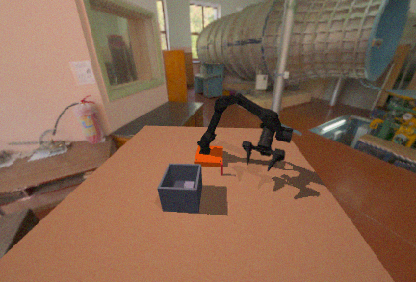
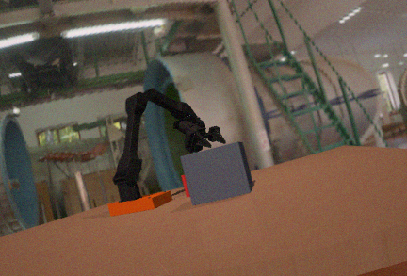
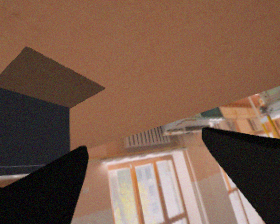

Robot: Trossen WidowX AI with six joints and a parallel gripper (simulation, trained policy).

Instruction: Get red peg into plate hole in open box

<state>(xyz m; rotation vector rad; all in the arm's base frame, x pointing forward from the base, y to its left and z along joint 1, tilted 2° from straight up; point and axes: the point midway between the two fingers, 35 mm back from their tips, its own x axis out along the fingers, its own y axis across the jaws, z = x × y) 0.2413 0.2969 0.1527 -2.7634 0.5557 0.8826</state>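
Right now my gripper tip is 160 mm to the left of the red peg, 120 mm above it and 110 mm past it. The rest, counted from my gripper tip: plate (320 mm to the right, 110 mm below, 70 mm ahead).
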